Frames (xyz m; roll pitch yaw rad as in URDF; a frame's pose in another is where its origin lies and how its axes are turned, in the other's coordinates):
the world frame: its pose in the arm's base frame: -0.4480 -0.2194 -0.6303 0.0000 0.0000 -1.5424
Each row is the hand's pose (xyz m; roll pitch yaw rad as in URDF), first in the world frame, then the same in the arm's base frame.
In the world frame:
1: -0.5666 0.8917 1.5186 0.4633 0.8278 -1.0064
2: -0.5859 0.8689 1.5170 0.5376 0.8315 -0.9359
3: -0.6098 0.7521 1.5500 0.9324 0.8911 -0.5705
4: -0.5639 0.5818 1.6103 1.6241 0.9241 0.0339
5: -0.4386 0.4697 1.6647 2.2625 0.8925 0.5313
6: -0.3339 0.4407 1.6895 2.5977 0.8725 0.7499
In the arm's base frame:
1: 0.4273 0.3723 0.8883 0.4633 0.8278 -2.5488
2: 0.4039 0.3909 0.8867 0.5376 0.8315 -2.4783
3: 0.2865 0.4115 0.9197 0.9324 0.8911 -2.1129
4: 0.1176 0.3608 0.9800 1.6241 0.9241 -1.5085
5: 0.0091 0.2324 1.0344 2.2625 0.8925 -1.0111
6: -0.0170 0.1269 1.0592 2.5977 0.8725 -0.7925

